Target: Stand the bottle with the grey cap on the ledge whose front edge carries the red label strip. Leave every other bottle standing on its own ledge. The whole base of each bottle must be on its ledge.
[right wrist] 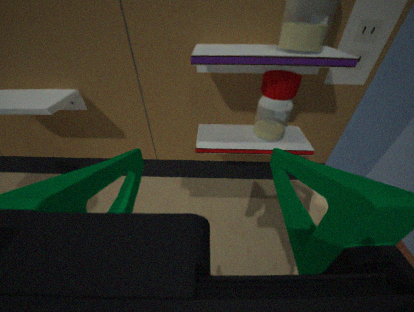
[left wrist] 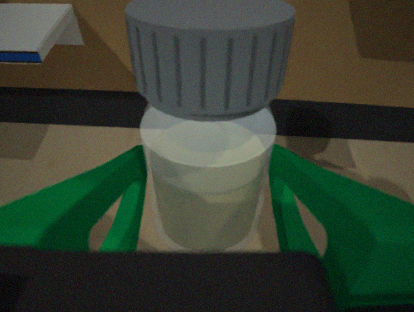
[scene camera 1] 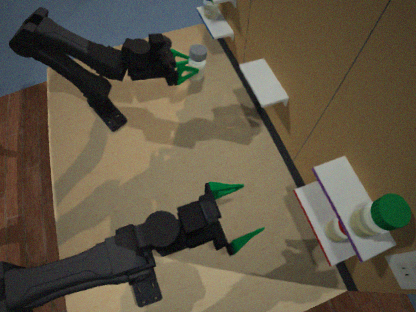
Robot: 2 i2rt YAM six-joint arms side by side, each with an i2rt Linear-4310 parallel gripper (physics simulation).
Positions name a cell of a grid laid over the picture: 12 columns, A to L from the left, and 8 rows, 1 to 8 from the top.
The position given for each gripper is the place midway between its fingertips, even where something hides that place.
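Left gripper: visible in scene camera 1 (F2) and the left wrist view (G5), out of frame in the right wrist view. Right gripper: visible in scene camera 1 (H6) and the right wrist view (F4), out of frame in the left wrist view.
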